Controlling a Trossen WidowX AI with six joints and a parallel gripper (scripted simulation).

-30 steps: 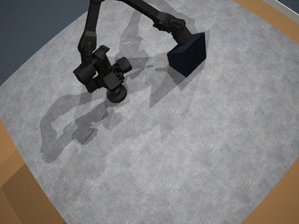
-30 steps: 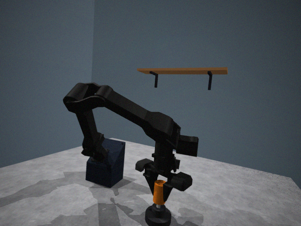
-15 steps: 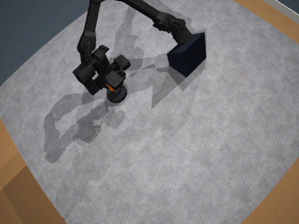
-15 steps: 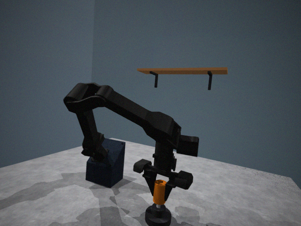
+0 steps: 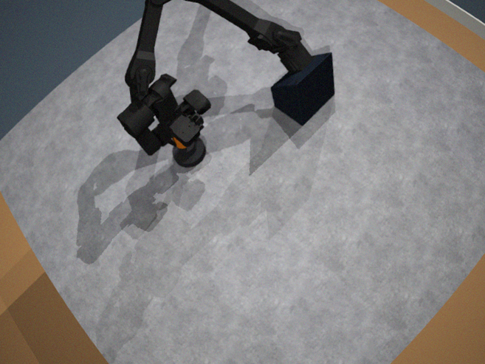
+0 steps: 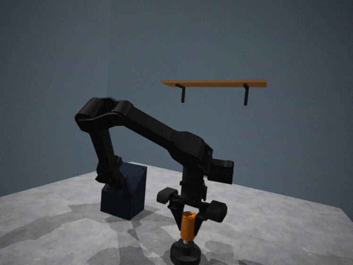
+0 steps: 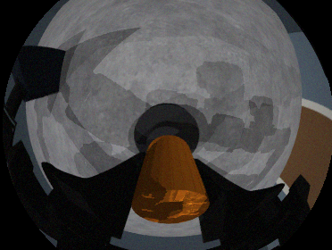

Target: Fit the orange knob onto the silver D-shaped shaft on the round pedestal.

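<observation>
The orange knob is 30 mm above my gripper tip. Also, from my gripper tip: round pedestal 40 mm below.
</observation>
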